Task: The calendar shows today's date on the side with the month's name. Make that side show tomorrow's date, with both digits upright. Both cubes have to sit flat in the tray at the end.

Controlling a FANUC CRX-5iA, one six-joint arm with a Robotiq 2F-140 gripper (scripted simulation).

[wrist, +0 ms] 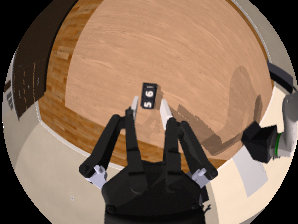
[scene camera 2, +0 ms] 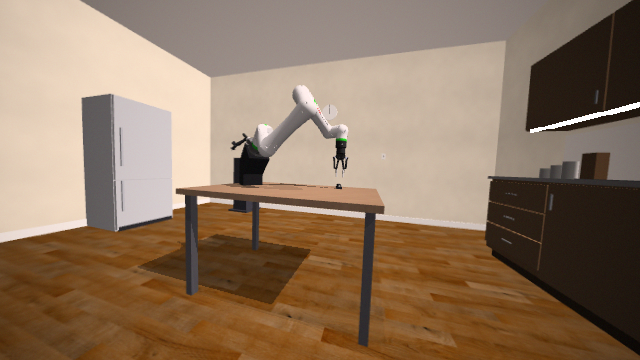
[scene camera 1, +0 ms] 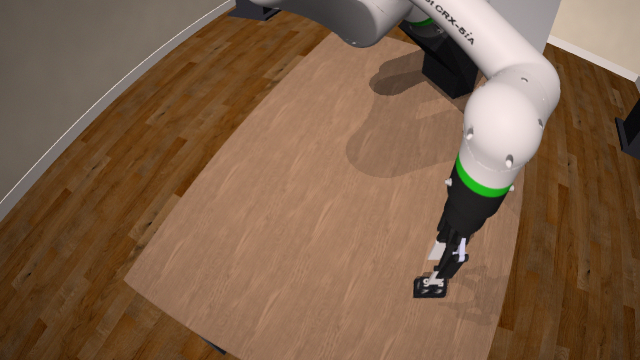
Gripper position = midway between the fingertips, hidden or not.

Note:
I see my gripper (scene camera 1: pixel 433 270).
My gripper also shows in the wrist view (wrist: pixel 149 103).

